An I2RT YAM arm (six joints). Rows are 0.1 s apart.
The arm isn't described. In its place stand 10 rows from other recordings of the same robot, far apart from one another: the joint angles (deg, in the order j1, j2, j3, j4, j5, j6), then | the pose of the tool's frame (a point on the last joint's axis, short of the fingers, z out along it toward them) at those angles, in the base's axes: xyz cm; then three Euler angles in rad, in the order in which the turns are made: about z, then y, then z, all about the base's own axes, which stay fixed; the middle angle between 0 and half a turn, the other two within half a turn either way.
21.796 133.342 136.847 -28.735 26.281 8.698 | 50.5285 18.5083 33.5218 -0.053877 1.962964 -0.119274
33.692 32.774 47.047 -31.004 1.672 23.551 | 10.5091 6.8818 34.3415 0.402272 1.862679 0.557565
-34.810 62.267 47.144 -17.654 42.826 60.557 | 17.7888 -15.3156 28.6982 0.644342 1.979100 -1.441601
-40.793 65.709 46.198 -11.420 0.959 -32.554 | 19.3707 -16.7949 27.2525 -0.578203 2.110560 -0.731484
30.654 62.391 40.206 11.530 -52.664 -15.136 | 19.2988 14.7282 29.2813 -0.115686 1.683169 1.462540
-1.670 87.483 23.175 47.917 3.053 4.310 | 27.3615 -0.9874 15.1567 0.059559 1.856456 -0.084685
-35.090 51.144 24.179 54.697 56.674 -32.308 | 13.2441 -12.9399 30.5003 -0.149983 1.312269 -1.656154
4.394 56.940 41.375 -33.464 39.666 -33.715 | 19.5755 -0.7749 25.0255 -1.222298 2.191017 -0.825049
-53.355 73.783 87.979 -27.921 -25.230 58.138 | 17.4666 -20.9378 46.0050 1.118432 1.787107 -0.479601
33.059 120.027 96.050 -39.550 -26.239 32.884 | 36.6526 25.7342 20.2508 1.299966 2.502952 1.412554
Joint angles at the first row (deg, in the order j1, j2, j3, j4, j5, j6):
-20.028 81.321 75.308 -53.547 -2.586 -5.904
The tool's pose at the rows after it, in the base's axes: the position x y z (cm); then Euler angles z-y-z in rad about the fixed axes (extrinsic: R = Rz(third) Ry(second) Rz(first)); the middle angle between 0 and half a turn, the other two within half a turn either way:
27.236 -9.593 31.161 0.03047 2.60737 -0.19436
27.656 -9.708 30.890 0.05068 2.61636 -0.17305
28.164 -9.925 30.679 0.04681 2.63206 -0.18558
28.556 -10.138 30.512 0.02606 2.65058 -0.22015
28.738 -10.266 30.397 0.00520 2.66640 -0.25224
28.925 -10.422 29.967 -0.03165 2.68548 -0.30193
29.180 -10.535 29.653 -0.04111 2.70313 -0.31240
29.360 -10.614 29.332 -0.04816 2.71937 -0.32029
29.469 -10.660 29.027 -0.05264 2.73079 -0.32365
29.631 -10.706 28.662 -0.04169 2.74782 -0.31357
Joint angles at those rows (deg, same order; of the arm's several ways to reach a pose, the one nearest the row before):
-19.955 81.984 75.331 -53.036 -4.477 -5.860
-19.951 83.081 75.783 -52.991 -5.013 -5.801
-19.952 84.540 76.779 -53.368 -4.530 -5.470
-19.951 85.809 77.758 -54.011 -3.453 -4.986
-19.951 86.562 78.367 -54.686 -2.513 -4.595
-19.950 87.362 78.344 -54.873 -1.167 -4.193
-19.951 88.299 78.718 -55.311 -0.871 -4.214
-19.950 89.036 78.874 -55.655 -0.655 -4.218
-19.951 89.508 78.761 -55.722 -0.562 -4.306
-19.951 90.217 78.806 -56.039 -0.762 -4.222

